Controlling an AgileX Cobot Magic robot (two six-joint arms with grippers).
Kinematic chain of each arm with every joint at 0, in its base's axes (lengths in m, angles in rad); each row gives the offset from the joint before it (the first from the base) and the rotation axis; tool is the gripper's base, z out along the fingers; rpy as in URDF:
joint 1: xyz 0 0 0.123 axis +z
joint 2: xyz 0 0 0 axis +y
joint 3: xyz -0.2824 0 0.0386 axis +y
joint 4: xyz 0.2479 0 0.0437 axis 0.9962 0 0.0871
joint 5: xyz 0 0 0 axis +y
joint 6: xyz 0.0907 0 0.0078 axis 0.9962 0 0.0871
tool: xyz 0 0 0 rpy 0 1.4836 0
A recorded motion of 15 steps. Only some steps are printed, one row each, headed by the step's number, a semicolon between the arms.
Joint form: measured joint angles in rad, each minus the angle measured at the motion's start. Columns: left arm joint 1, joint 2, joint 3, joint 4, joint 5, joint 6; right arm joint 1, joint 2, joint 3, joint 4, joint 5, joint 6.
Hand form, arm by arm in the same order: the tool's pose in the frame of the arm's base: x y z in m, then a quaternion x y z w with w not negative. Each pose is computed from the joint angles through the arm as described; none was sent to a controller.
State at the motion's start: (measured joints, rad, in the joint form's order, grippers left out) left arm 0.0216 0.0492 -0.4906 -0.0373 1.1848 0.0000; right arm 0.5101 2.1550 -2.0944 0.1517 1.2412 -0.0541
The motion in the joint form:
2: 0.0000 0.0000 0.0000 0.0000 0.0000 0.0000; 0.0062 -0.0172 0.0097 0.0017 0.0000 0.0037
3: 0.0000 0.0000 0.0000 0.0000 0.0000 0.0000; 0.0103 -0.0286 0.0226 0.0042 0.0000 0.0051
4: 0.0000 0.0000 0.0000 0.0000 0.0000 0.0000; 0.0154 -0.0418 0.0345 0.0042 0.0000 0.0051
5: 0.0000 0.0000 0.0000 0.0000 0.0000 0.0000; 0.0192 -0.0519 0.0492 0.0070 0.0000 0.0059
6: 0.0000 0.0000 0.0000 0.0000 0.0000 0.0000; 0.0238 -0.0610 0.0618 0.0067 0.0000 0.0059
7: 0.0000 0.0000 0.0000 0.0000 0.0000 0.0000; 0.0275 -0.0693 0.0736 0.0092 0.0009 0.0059
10: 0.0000 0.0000 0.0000 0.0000 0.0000 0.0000; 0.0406 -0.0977 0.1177 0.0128 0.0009 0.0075
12: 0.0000 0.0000 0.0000 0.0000 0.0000 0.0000; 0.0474 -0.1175 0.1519 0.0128 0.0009 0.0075
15: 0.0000 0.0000 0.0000 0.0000 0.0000 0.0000; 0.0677 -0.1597 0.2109 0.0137 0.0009 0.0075
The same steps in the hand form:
2: -0.0026 -0.0032 0.2653 -0.00836 0.89706 -0.01383 0.44162; 0.3991 0.2417 0.2868 -0.26333 0.94467 0.11537 0.15795
3: -0.0026 -0.0032 0.2653 -0.00836 0.89706 -0.01383 0.44162; 0.3957 0.2422 0.2885 -0.26438 0.94442 0.11682 0.15661
4: -0.0026 -0.0032 0.2653 -0.00836 0.89706 -0.01383 0.44162; 0.3920 0.2428 0.2913 -0.26680 0.94362 0.11737 0.15693
5: -0.0026 -0.0032 0.2653 -0.00836 0.89706 -0.01383 0.44162; 0.3888 0.2432 0.2918 -0.26793 0.94362 0.11851 0.15413
6: -0.0026 -0.0032 0.2653 -0.00836 0.89706 -0.01383 0.44162; 0.3858 0.2439 0.2924 -0.27009 0.94334 0.11828 0.15223
7: -0.0026 -0.0032 0.2653 -0.00836 0.89706 -0.01383 0.44162; 0.3829 0.2444 0.2929 -0.27164 0.94320 0.11922 0.14961
10: -0.0026 -0.0032 0.2653 -0.00836 0.89706 -0.01383 0.44162; 0.3732 0.2457 0.2933 -0.27653 0.94303 0.12000 0.14082
12: -0.0026 -0.0032 0.2653 -0.00836 0.89706 -0.01383 0.44162; 0.3668 0.2453 0.2926 -0.27953 0.94337 0.11860 0.13359
15: -0.0026 -0.0032 0.2653 -0.00836 0.89706 -0.01383 0.44162; 0.3523 0.2467 0.2945 -0.28876 0.94192 0.11809 0.12431

